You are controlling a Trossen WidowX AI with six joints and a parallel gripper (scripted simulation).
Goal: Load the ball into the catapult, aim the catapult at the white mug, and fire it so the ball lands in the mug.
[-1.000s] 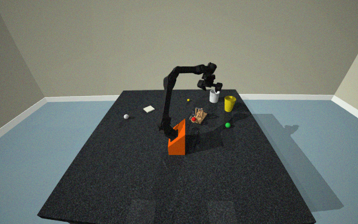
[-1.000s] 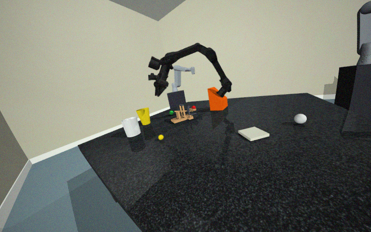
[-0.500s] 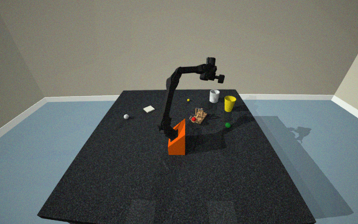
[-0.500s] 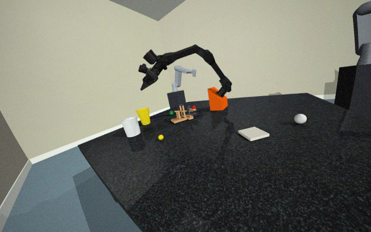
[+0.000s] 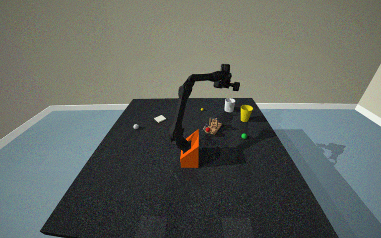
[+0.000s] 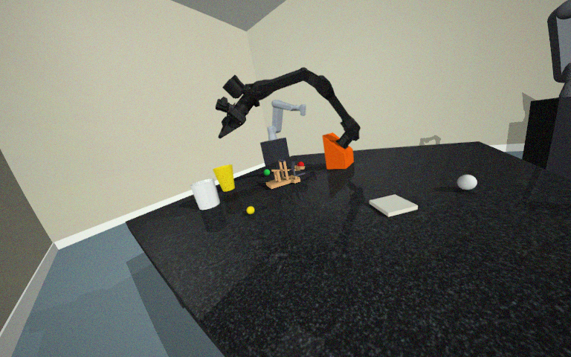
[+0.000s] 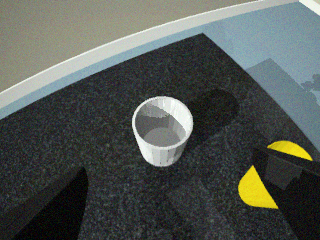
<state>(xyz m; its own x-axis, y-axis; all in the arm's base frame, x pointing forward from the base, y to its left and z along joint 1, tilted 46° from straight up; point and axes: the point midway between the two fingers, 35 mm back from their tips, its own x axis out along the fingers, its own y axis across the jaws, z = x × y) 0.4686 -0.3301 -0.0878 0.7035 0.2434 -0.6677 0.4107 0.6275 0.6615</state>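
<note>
Right now the red ball is 27 cm behind my gripper tip, 17 cm to the left of it and 19 cm below it. The rest, counted from my gripper tip: yellow ball: 9 cm ahead, 19 cm to the left, 24 cm below; yellow cup: 7 cm behind, 16 cm to the right, 22 cm below; white mug: 10 cm ahead, 6 cm to the right, 22 cm below.
</note>
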